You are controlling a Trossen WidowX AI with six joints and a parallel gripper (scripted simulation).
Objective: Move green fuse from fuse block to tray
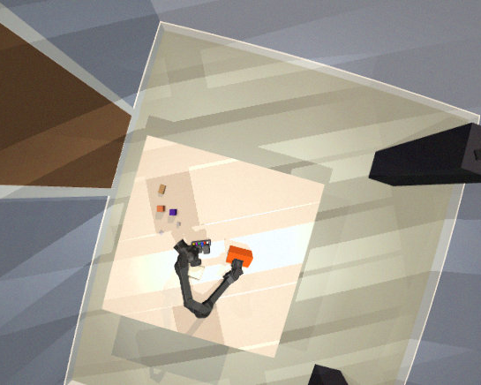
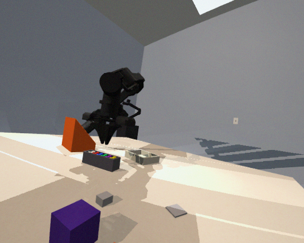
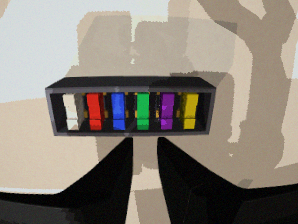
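My gripper tip is now 5 cm above the green fuse. Also, from my gripper tip: blue fuse 2 cm behind, 5 cm below; grey tray 2 cm behind, 20 cm to the left, 7 cm below; purple fuse 2 cm ahead, 1 cm to the left, 5 cm below.
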